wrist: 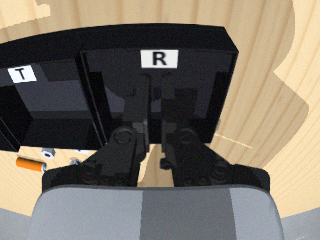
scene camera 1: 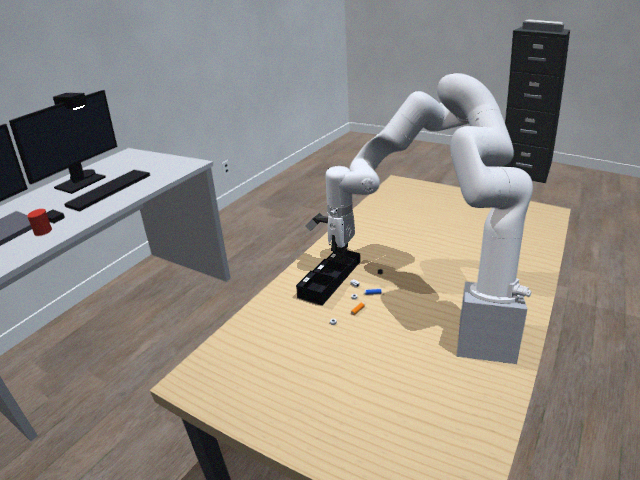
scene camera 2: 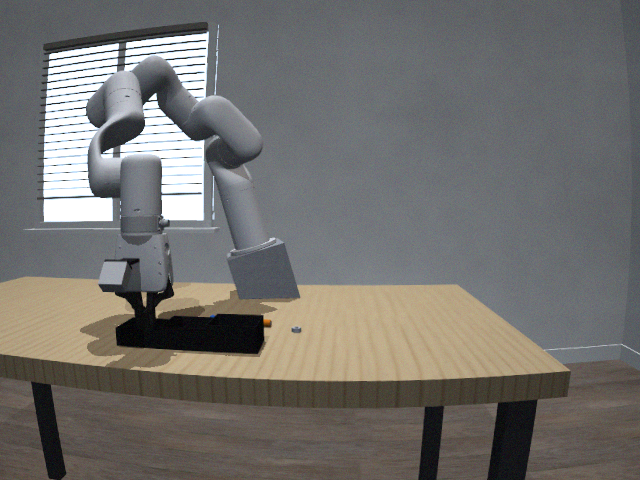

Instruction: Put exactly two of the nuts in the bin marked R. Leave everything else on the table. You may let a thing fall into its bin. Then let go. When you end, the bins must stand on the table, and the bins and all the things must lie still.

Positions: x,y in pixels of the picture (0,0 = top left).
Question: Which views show the gripper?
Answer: The wrist view, scene camera 1 and scene camera 2: all of them.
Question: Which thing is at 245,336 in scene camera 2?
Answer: A black bin.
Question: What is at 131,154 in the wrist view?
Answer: The gripper.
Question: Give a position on a black bin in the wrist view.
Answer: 106,60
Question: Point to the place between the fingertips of the gripper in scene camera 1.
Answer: At 341,259
